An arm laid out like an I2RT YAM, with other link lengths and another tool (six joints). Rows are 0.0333 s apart.
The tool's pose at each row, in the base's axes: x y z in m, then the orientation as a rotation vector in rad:
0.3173 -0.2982 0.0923 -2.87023 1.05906 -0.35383
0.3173 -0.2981 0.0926 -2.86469 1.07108 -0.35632
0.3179 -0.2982 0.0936 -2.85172 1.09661 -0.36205
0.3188 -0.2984 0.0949 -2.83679 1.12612 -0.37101
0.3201 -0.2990 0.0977 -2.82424 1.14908 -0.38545
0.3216 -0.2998 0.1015 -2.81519 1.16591 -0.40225
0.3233 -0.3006 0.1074 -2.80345 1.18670 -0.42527
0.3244 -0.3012 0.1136 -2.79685 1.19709 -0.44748
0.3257 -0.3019 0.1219 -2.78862 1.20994 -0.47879
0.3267 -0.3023 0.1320 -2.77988 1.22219 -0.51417
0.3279 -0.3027 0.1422 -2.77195 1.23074 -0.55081
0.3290 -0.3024 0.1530 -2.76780 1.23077 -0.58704
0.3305 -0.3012 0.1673 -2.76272 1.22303 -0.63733
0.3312 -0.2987 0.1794 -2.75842 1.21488 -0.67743
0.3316 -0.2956 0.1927 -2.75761 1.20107 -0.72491
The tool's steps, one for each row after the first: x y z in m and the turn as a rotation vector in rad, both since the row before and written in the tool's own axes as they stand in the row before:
0.0000 -0.0001 -0.0003 0.00042 0.00192 0.00854
0.0007 -0.0004 -0.0008 0.00181 0.00414 0.01851
0.0010 -0.0006 -0.0010 0.00202 0.00644 0.02128
0.0019 -0.0008 -0.0024 0.00307 0.00969 0.01660
0.0024 -0.0010 -0.0033 0.00274 0.01121 0.01186
0.0030 -0.0015 -0.0052 0.00388 0.01528 0.01472
0.0026 -0.0014 -0.0056 0.00374 0.01442 0.00716
0.0033 -0.0019 -0.0075 0.00486 0.02041 0.00867
0.0035 -0.0022 -0.0093 0.00563 0.02295 0.00829
0.0039 -0.0025 -0.0092 0.00637 0.02347 0.00589
0.0037 -0.0031 -0.0097 0.00683 0.02274 -0.00012
0.0046 -0.0048 -0.0128 0.01196 0.03060 -0.00453
0.0028 -0.0048 -0.0111 0.01014 0.02422 -0.00461
0.0030 -0.0053 -0.0122 0.00995 0.02907 -0.00957

